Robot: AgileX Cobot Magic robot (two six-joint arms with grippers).
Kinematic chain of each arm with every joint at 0, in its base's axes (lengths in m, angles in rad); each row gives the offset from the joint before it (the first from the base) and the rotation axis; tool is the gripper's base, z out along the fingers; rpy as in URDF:
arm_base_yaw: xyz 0 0 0.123 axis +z
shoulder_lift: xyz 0 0 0 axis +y
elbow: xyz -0.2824 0 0.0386 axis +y
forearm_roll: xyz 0.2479 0 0.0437 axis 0.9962 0 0.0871
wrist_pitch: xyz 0 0 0 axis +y
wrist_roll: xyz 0.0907 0 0.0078 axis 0.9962 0 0.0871
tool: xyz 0 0 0 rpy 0 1.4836 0
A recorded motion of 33 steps. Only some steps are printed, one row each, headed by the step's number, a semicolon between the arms.
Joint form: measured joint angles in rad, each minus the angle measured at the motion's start. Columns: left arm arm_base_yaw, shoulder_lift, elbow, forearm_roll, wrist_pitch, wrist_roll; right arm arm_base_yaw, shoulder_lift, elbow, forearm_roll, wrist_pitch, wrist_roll.
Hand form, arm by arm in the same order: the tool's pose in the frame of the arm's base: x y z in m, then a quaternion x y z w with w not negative. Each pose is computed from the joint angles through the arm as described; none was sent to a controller.
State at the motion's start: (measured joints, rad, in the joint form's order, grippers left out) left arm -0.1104 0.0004 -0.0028 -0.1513 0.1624 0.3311; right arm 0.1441 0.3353 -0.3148 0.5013 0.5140 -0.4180
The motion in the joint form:
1: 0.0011 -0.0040 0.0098 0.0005 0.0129 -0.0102; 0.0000 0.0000 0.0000 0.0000 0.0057 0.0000
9: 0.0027 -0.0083 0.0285 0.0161 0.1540 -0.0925; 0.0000 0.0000 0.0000 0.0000 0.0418 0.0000
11: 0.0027 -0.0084 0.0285 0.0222 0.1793 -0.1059; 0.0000 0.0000 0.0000 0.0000 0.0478 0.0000
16: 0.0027 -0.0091 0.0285 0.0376 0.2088 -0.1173; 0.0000 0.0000 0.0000 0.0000 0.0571 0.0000
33: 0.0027 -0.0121 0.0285 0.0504 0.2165 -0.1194; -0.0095 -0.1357 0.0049 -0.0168 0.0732 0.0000
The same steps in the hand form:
1: 0.0555 -0.0085 0.1952 0.11235 0.72944 0.01161 0.67466; 0.0723 0.0325 0.2566 -0.11520 0.82163 0.14641 0.53871
9: 0.0534 -0.0096 0.1765 0.09844 0.78176 -0.01581 0.61556; 0.0706 0.0336 0.2540 -0.12154 0.82931 0.15051 0.52423
11: 0.0528 -0.0097 0.1743 0.09684 0.78972 -0.01844 0.60549; 0.0703 0.0338 0.2536 -0.12259 0.83056 0.15119 0.52181
16: 0.0521 -0.0094 0.1717 0.09864 0.79834 -0.01653 0.59385; 0.0698 0.0341 0.2529 -0.12422 0.83248 0.15223 0.51804
33: 0.0517 -0.0090 0.1712 0.10167 0.79950 -0.01200 0.59187; 0.0518 0.0308 0.2585 -0.13159 0.80086 0.14303 0.56643

